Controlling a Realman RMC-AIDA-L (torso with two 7-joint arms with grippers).
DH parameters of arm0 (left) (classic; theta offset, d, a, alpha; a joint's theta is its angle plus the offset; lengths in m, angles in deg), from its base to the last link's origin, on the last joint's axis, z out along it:
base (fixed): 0 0 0 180
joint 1: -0.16 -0.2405 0 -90
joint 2: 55.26 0 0 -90
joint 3: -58.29 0.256 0 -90
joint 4: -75.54 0 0 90
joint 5: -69.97 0.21 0 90
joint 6: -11.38 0 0 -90
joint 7: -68.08 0.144 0 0
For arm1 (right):
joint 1: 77.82 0.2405 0 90
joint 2: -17.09 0 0 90
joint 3: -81.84 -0.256 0 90
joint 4: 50.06 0 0 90
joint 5: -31.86 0.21 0 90
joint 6: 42.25 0 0 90
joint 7: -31.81 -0.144 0 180
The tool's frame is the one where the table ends.
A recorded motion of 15 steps. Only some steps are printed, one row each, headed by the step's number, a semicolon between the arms.
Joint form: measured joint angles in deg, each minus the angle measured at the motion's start. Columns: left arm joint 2, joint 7, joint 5, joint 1, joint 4, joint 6, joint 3; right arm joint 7, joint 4, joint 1, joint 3, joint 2, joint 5, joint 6.
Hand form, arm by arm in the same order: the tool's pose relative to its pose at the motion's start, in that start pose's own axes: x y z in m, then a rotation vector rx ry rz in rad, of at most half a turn. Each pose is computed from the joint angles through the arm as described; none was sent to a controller.
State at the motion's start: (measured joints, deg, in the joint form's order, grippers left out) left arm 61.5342 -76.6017 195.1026 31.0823 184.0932 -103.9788 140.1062; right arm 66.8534 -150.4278 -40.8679 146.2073 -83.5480 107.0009 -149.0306
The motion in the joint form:
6: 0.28 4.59 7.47 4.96 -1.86 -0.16 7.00; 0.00 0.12 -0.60 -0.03 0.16 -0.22 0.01
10: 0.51 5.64 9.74 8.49 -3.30 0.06 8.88; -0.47 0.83 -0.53 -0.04 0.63 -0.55 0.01
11: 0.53 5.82 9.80 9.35 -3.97 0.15 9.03; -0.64 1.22 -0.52 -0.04 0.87 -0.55 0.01
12: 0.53 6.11 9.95 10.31 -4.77 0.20 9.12; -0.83 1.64 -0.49 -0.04 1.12 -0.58 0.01
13: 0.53 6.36 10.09 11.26 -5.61 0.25 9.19; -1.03 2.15 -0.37 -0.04 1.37 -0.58 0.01
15: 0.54 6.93 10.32 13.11 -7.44 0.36 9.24; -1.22 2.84 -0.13 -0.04 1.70 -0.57 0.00
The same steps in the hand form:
6: 0.0147 -0.0021 0.0154 0.0382 -0.1458 0.1659; 0.0040 -0.0012 -0.0009 0.0056 0.0055 0.0129
10: 0.0280 -0.0046 0.0187 0.0585 -0.1863 0.2322; 0.0058 -0.0043 -0.0022 0.0119 0.0138 0.0316
11: 0.0311 -0.0055 0.0194 0.0569 -0.1908 0.2427; 0.0067 -0.0057 -0.0028 0.0126 0.0166 0.0399
12: 0.0342 -0.0068 0.0199 0.0560 -0.1971 0.2536; 0.0076 -0.0071 -0.0035 0.0137 0.0197 0.0489
13: 0.0372 -0.0082 0.0205 0.0548 -0.2036 0.2630; 0.0081 -0.0086 -0.0040 0.0138 0.0222 0.0578
15: 0.0429 -0.0111 0.0218 0.0506 -0.2160 0.2796; 0.0083 -0.0107 -0.0048 0.0134 0.0253 0.0671

